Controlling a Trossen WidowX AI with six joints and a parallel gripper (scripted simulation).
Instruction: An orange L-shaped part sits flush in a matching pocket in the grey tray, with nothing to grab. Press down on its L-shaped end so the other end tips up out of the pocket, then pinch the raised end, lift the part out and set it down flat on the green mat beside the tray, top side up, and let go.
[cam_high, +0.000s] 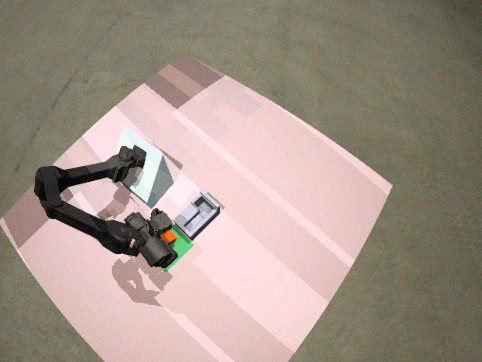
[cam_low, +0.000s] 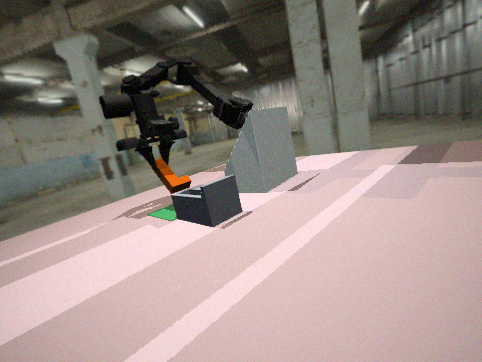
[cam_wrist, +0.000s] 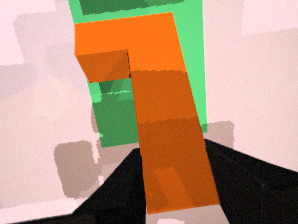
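The green mat lies 2 cm to the left of my gripper tip and 14 cm below it. The rest, counted from my gripper tip: orange L-shaped part (1 cm behind, 3 cm to the left, 3 cm below).
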